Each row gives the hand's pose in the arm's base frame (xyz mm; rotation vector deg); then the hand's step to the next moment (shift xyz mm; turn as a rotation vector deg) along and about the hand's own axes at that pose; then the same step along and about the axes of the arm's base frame.
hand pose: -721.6 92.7 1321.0 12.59 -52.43 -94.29
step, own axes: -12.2 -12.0 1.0 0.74 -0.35 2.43
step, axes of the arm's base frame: -5.9 11.5 -11.2 -1.92 0.42 1.65
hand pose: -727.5 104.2 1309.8 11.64 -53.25 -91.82
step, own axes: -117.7 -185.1 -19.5 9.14 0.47 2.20
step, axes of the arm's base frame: -95.6 90.5 -176.5 -3.46 -7.16 5.03
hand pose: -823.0 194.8 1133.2 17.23 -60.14 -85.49
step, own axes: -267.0 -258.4 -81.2 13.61 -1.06 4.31
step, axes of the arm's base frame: -47.9 168.7 -337.5 -7.05 -10.46 6.76
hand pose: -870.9 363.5 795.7 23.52 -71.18 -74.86
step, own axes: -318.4 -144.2 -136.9 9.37 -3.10 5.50
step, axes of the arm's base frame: 112.7 179.9 -309.6 -8.15 -6.93 3.63
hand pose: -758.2 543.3 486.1 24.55 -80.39 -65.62
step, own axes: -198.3 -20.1 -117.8 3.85 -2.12 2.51
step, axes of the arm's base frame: 142.4 107.9 -147.2 -3.89 -3.13 0.85
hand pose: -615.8 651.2 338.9 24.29 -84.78 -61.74
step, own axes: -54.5 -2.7 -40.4 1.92 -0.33 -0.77
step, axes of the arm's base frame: 49.2 25.9 -38.9 0.15 -1.95 0.76
